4 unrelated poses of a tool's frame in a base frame.
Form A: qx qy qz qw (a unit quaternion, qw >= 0); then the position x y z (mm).
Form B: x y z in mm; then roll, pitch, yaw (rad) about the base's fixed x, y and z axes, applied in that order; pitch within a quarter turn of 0, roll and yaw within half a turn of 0. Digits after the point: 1 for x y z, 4 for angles.
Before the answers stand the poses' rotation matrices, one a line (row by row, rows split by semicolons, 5 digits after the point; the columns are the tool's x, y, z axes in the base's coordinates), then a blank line. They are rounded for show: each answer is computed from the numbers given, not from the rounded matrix.
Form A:
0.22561 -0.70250 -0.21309 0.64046 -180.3 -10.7 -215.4
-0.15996 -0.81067 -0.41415 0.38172 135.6 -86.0 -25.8
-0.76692 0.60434 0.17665 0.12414 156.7 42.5 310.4
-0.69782 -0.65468 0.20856 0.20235 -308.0 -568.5 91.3
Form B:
-0.07782 -0.04403 -0.99599; -0.58993 0.80739 0.01040; 0.80369 0.58838 -0.08881
-0.65741 0.57553 -0.48640; -0.05683 0.60579 0.79360; 0.75139 0.54936 -0.36554
0.20714 -0.97081 -0.12091; -0.88309 -0.23873 0.40392; -0.42099 0.02310 -0.90677
0.05580 0.82929 -0.55602; 0.99810 -0.06090 0.00933; -0.02613 -0.55549 -0.83111

-180.3 -10.7 -215.4 1.7206 -0.9335 -1.7020
135.6 -86.0 -25.8 2.1579 -0.8502 -3.0554
156.7 42.5 310.4 3.1161 0.4345 -1.3404
-308.0 -568.5 91.3 -2.5524 0.0261 1.5150

